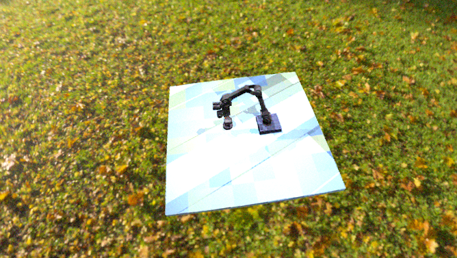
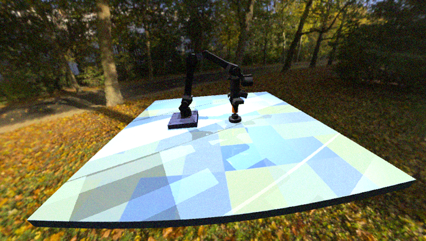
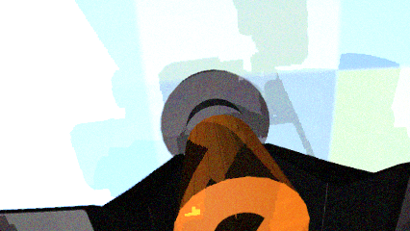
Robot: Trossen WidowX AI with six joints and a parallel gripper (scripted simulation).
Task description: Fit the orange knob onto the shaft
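My gripper tip is now 20 mm below the orange knob. Also, from my gripper tip: round pedestal 40 mm below.
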